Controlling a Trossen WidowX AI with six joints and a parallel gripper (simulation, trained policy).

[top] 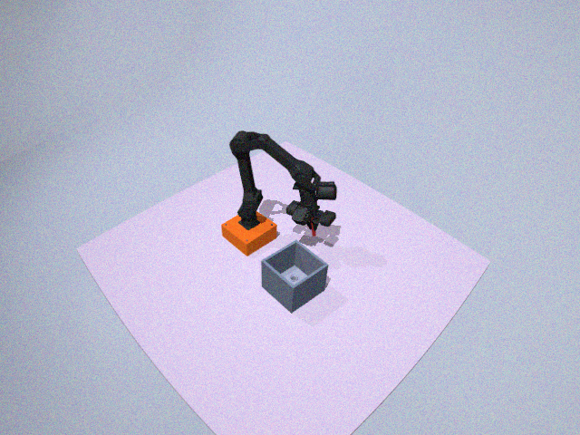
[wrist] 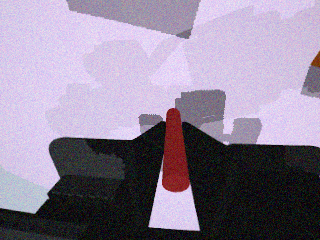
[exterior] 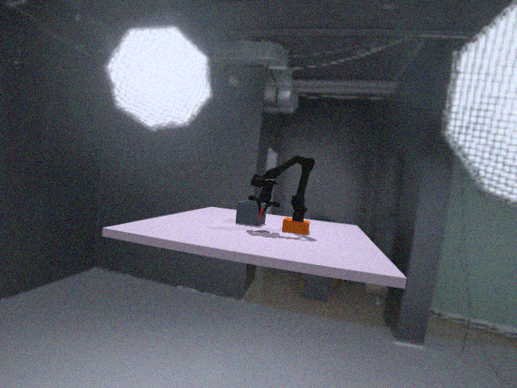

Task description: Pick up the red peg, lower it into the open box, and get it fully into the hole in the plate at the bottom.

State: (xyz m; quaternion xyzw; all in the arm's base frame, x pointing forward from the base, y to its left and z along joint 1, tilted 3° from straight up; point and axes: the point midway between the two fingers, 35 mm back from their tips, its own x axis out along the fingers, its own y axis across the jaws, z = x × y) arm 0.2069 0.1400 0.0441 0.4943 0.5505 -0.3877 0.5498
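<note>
Right now the light plate is 11 cm ahead of my gripper tip, 21 cm to the right of it and 4 cm below it. Round my gripper tip: red peg (1 cm above).
</note>
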